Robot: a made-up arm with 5 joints.
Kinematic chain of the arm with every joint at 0, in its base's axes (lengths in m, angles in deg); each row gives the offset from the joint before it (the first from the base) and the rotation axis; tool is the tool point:
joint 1: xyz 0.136 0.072 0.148 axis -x
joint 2: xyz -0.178 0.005 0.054 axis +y
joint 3: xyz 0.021 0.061 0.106 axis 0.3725 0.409 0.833
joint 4: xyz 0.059 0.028 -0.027 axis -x
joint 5: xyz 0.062 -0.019 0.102 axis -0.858 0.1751 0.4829
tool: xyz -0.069 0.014 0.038
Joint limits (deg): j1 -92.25..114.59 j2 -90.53..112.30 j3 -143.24..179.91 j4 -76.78..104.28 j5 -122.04..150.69
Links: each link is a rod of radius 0.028 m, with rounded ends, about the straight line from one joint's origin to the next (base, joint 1, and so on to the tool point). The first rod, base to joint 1, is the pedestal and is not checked.
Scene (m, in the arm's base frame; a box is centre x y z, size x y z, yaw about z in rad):
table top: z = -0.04
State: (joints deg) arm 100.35 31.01 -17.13 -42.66 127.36
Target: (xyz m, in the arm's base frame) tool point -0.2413 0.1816 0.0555
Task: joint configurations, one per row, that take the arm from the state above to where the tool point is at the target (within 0.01 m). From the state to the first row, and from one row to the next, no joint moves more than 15 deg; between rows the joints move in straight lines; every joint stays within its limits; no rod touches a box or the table.
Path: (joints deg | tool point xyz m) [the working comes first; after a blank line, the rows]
Joints at the target: 114.59 -66.73 -53.66 -32.46 127.71
Straight joint move there: clear.

1: 102.38 17.05 -22.35 -41.20 127.41 | 0.0516 0.2986 0.1005
2: 104.42 3.08 -27.57 -39.75 127.46 | -0.0016 0.3173 0.0819
3: 106.45 -10.88 -32.79 -38.29 127.51 | -0.0591 0.3193 0.0658
4: 108.49 -24.84 -38.01 -36.83 127.56 | -0.1161 0.3047 0.0539
5: 110.52 -38.81 -43.23 -35.37 127.61 | -0.1681 0.2749 0.0479
6: 112.56 -52.77 -48.44 -33.92 127.66 | -0.2108 0.2326 0.0484
7: 114.59 -66.73 -53.66 -32.46 127.71 | -0.2413 0.1816 0.0555

